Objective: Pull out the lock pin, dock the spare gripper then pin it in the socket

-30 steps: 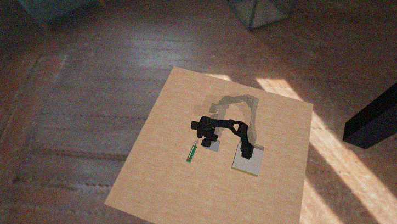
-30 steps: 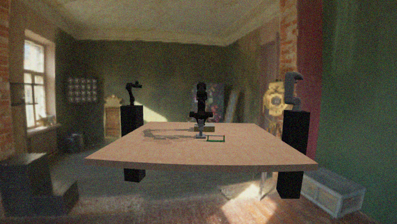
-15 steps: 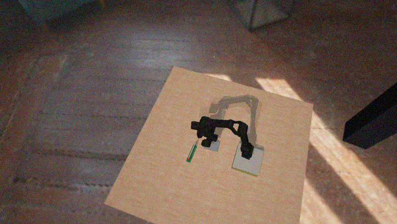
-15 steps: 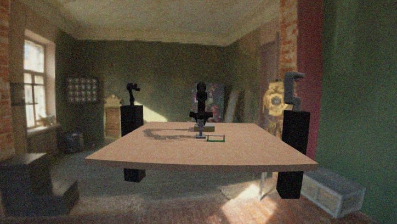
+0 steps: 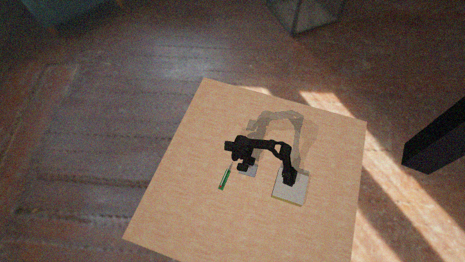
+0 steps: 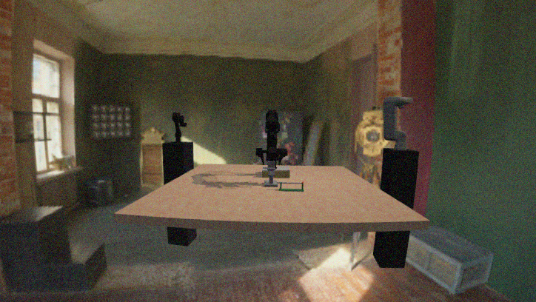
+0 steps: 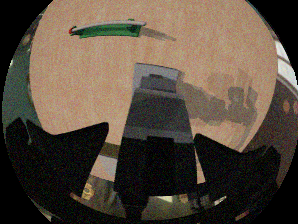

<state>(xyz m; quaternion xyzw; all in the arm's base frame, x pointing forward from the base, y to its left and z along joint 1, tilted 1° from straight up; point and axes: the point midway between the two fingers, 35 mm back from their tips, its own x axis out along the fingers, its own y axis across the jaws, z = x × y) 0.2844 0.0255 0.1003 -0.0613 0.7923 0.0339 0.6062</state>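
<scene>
The spare gripper is right at my gripper tip. From my gripper tip the other things lie so: green pin cradle (13 cm to the left, 11 cm ahead, 10 cm below); grey mount socket (7 cm below).
</scene>
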